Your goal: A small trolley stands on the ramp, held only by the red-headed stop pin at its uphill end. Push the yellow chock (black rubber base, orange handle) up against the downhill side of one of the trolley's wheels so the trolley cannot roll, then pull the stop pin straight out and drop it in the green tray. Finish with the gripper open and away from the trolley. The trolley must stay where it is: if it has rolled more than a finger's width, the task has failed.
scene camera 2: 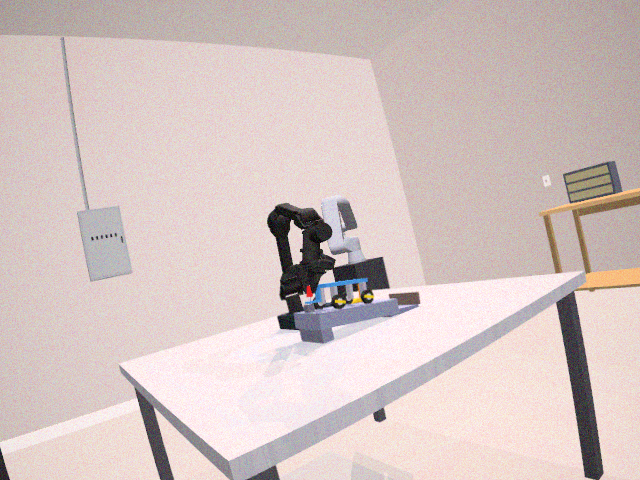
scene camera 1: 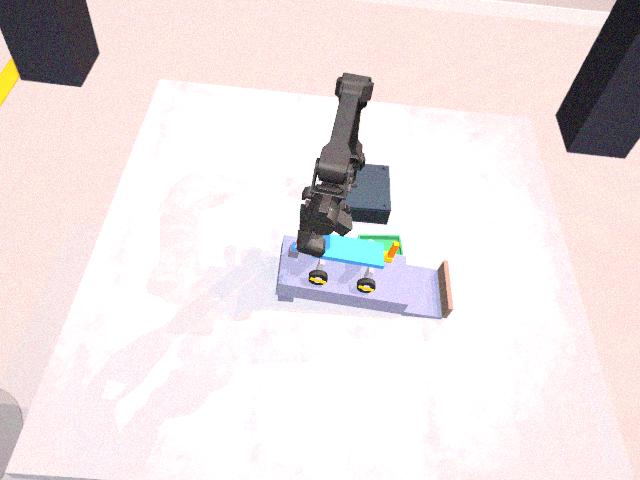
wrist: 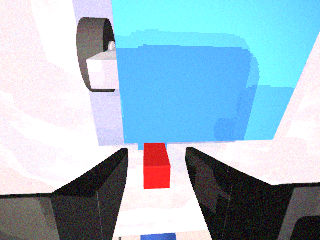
I see my gripper (scene camera 1: pixel 300 241), a blue trolley (scene camera 1: pixel 343 249) and a lilac ramp (scene camera 1: pixel 391 294).
The blue trolley shows as well in the wrist view (wrist: pixel 183 78). My gripper also shows in scene camera 2 (scene camera 2: pixel 309 293) and in the wrist view (wrist: pixel 157 153). The lilac ramp also shows in scene camera 2 (scene camera 2: pixel 326 318).
